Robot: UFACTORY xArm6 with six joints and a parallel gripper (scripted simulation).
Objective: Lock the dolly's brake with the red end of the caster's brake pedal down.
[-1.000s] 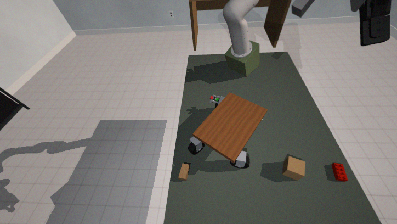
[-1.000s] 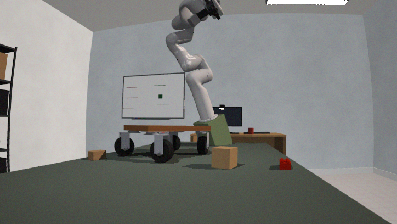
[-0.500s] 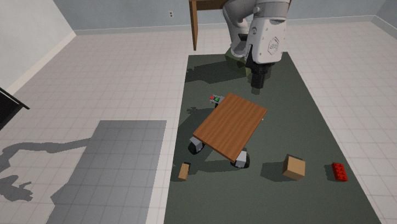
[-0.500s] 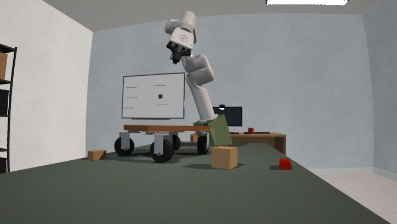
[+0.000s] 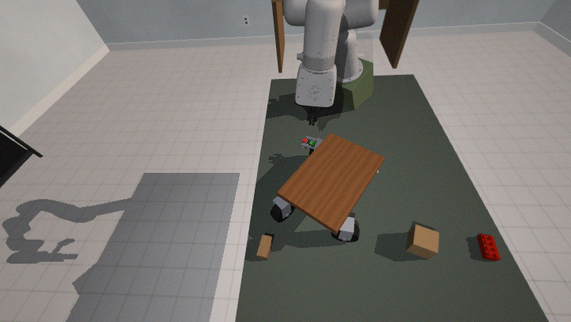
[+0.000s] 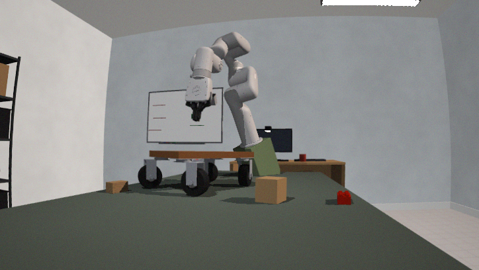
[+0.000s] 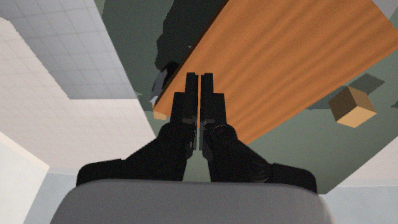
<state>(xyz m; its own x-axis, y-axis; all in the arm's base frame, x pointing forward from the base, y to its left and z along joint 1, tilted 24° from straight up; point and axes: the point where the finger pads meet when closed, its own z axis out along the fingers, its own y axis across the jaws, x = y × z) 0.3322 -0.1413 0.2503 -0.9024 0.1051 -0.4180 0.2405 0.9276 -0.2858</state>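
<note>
Now: the brake pedal 70 mm behind my hand and 180 mm below it. From my hand the other things lie so: red toy brick: 340 mm ahead, 450 mm to the left, 250 mm below; cardboard box: 310 mm ahead, 270 mm to the left, 230 mm below; small wooden block: 270 mm ahead, 180 mm to the right, 250 mm below.
</note>
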